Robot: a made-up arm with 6 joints. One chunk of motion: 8 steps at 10 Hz.
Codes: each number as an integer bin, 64 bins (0 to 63) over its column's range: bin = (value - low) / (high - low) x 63, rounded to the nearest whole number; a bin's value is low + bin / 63 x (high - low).
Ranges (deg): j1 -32..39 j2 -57..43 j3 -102..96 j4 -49..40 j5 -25..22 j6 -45..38
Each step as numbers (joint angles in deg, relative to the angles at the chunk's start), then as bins.
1 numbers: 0.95 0.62 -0.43 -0.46 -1.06 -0.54
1 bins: 29 36 32 34 32 34
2 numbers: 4.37 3.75 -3.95 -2.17 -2.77 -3.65
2 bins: 32 38 31 33 30 31
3 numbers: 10.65 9.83 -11.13 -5.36 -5.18 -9.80
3 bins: 38 42 29 31 27 27
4 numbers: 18.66 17.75 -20.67 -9.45 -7.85 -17.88
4 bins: 45 47 26 28 23 21
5 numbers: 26.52 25.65 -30.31 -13.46 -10.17 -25.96
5 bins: 52 52 23 25 20 14
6 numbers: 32.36 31.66 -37.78 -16.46 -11.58 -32.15
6 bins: 57 56 20 23 18 10
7 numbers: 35.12 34.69 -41.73 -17.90 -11.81 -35.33
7 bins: 60 58 19 22 18 7
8 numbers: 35.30 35.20 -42.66 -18.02 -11.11 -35.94
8 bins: 60 58 19 22 19 7
